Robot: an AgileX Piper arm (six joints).
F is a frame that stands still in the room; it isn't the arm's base.
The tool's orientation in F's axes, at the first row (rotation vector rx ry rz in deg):
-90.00 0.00 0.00
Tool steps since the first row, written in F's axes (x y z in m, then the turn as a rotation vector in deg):
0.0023 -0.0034 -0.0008 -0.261 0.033 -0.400
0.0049 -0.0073 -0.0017 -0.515 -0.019 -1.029
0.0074 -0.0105 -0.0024 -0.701 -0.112 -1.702
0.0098 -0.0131 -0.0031 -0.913 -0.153 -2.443
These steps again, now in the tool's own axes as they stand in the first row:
0.0023 0.0008 -0.0034 -0.261 0.400 0.033
0.0049 0.0017 -0.0073 -0.515 1.029 -0.019
0.0074 0.0024 -0.0105 -0.701 1.702 -0.112
0.0098 0.0031 -0.0131 -0.913 2.443 -0.153

